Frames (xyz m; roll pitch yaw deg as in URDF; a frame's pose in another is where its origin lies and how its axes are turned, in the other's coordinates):
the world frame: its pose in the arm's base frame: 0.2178 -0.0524 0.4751 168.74 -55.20 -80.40
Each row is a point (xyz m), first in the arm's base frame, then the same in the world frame.
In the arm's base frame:
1: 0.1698 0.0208 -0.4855
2: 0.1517 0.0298 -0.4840
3: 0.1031 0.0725 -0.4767
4: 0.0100 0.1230 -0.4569
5: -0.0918 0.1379 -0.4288
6: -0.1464 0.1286 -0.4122
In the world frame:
1: -0.8346 -0.0597 0.4800
2: -0.8401 -0.0416 0.4727
3: -0.8628 0.0072 0.4362
4: -0.8838 0.1017 0.3888
5: -0.8788 0.2059 0.3667
6: -0.8651 0.2621 0.3682

